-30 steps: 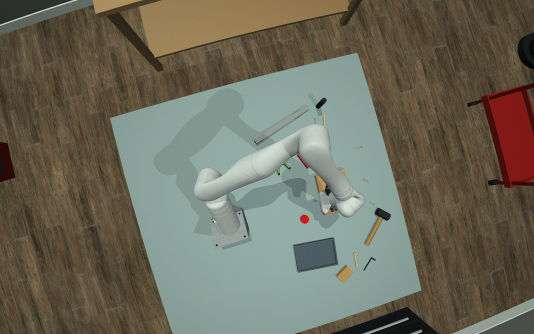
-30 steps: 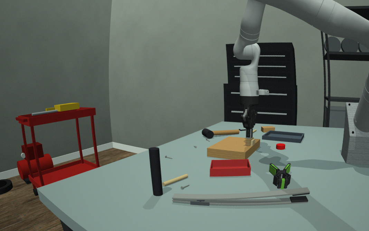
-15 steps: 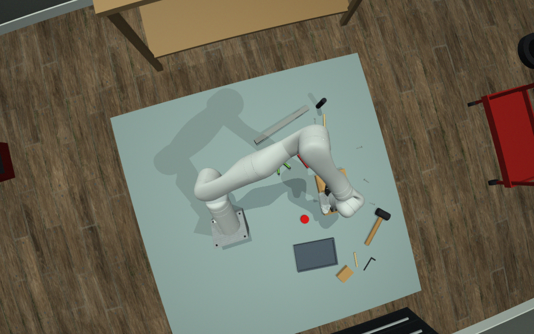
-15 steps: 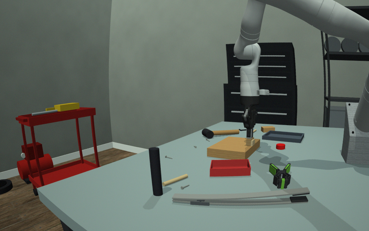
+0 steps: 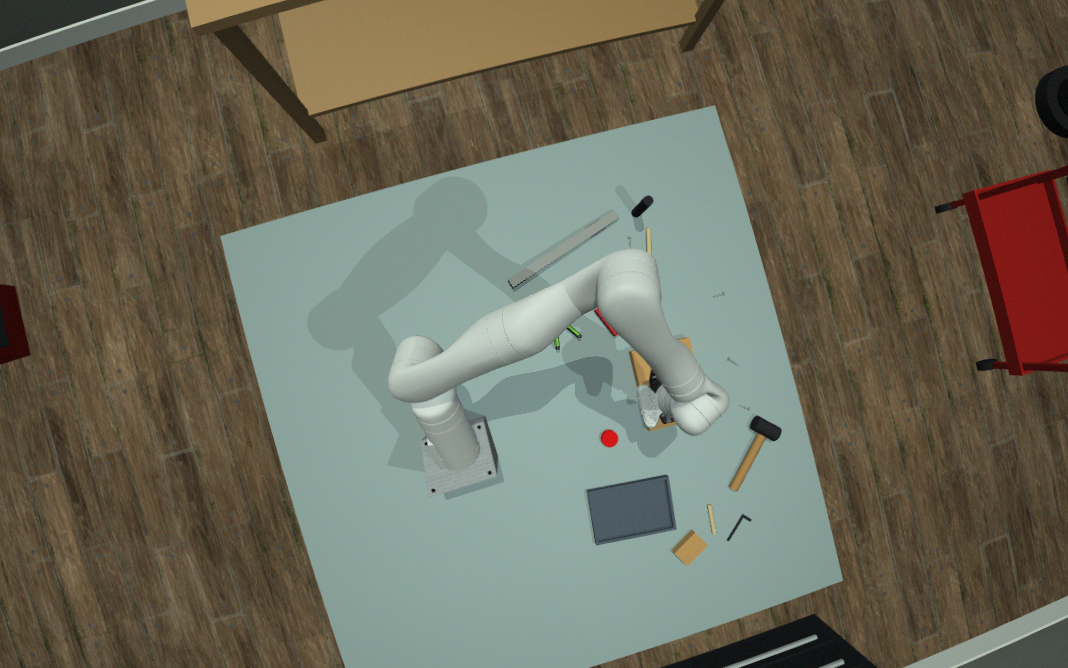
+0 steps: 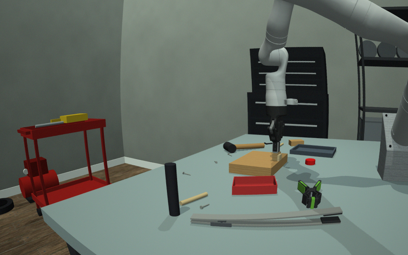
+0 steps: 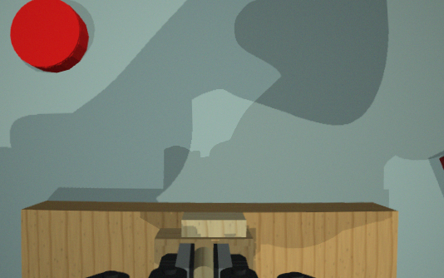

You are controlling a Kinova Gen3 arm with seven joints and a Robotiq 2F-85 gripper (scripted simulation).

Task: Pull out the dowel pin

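Now: hand 2 cm above the dowel pin. Round my hand: red puck: 12 cm behind, 9 cm to the right, 6 cm below; small wooden block: 3 cm below; wooden bench board: 5 cm below, 5 cm ahead.
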